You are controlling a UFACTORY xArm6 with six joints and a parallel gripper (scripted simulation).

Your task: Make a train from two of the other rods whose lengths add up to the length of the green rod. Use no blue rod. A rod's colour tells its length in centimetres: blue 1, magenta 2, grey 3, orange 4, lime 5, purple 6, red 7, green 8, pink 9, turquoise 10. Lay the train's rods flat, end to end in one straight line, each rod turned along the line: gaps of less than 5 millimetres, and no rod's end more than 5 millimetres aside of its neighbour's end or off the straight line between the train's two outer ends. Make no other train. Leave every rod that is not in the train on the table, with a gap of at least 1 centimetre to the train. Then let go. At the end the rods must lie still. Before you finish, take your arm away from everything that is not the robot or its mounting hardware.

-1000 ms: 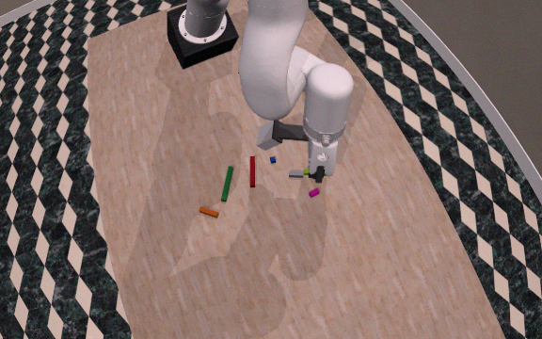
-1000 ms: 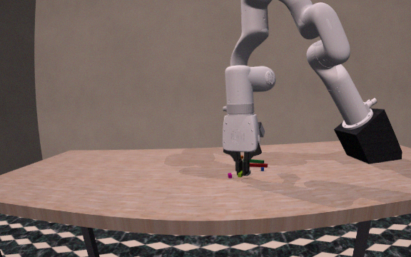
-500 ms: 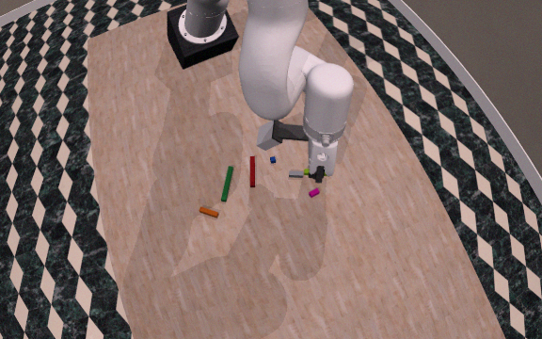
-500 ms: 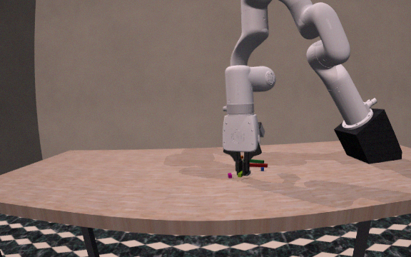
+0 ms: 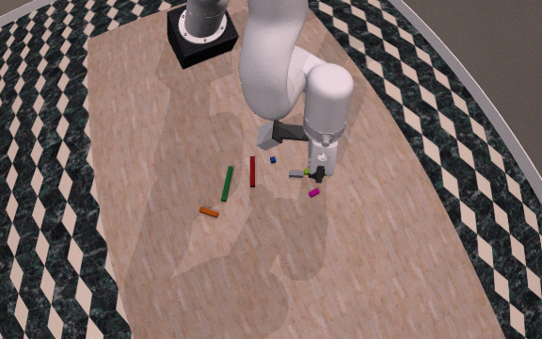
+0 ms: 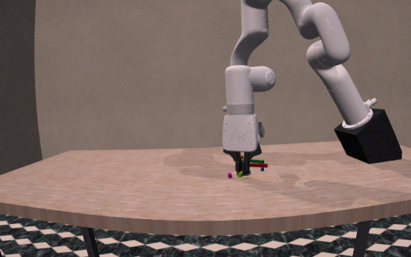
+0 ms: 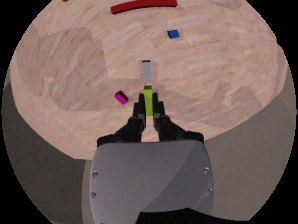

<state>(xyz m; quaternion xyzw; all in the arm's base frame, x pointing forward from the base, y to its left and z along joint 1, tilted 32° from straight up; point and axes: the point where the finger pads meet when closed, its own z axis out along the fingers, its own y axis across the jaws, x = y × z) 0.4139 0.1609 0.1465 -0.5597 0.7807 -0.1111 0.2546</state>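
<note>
My hand is 20 mm above the lime rod. Round my hand: grey rod 40 mm to the right, 30 mm below, 10 mm behind; small blue rod 80 mm to the right, 60 mm behind, 30 mm below; magenta rod 40 mm ahead, 30 mm below, 10 mm to the right.
</note>
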